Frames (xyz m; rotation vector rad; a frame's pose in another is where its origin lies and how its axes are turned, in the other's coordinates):
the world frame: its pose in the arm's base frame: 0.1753 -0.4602 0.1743 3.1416 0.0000 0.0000
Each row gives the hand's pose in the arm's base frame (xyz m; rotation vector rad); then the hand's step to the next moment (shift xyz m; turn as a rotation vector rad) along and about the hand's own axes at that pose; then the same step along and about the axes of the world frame.
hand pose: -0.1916 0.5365 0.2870 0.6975 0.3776 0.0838
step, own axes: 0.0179 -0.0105 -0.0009 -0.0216 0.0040 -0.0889
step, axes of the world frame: 0.0158 0.0039 0.0129 -0.0525 -0.0530 0.0531
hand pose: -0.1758 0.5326 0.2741 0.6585 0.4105 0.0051
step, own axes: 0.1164 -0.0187 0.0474 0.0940 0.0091 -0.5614
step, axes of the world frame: 0.1224 0.0275 0.0202 -0.1213 -0.3529 0.4300
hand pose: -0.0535 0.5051 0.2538 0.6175 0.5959 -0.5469
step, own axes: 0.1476 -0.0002 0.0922 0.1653 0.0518 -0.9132
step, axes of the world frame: 0.1349 0.1041 0.0354 -0.1655 -0.5958 0.6939
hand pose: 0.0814 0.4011 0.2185 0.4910 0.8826 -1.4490
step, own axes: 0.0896 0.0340 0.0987 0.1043 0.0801 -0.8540
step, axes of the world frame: 0.0454 0.1289 0.0155 -0.1189 -0.5927 0.6174
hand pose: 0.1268 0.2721 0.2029 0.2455 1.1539 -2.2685
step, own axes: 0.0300 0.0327 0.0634 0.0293 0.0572 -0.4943
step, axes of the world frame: 0.0000 0.0773 -0.0042 -0.0373 -0.3508 0.3522
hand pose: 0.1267 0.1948 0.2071 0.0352 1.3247 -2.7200
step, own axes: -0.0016 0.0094 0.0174 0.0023 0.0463 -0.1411
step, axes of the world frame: 0.0032 0.0193 -0.0035 -0.0012 -0.0824 0.1236
